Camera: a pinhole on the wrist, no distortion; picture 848 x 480 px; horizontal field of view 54.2 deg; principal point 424.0 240.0 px. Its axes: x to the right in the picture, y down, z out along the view. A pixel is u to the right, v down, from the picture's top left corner.
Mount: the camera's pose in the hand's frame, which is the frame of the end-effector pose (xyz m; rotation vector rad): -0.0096 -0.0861 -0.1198 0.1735 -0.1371 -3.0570
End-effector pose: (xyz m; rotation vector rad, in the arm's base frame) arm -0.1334 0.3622 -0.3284 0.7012 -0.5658 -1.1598
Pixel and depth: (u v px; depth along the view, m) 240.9 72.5 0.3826
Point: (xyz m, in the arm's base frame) -0.2956 0.2936 -0.1322
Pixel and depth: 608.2 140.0 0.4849
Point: -0.4324 0.4623 -0.1061
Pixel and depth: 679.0 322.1 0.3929
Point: -0.4363 0.4498 -0.2401
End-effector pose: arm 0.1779 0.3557 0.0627 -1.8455 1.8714 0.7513
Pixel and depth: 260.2 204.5 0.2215
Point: 0.2230 0.4160 -0.0268
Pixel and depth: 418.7 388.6 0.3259
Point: 0.2780 0.5210 -0.0833
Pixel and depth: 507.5 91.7 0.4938
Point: 0.1140 0.6735 -0.1313
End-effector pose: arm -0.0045 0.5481 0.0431 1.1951 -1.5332 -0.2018
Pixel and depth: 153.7 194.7 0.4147
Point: -0.2312 0.3453 -0.0300
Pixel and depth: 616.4 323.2 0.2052
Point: -0.0282 0.5276 -0.0995
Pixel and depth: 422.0 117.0 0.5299
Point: -0.3595 0.4415 -0.1231
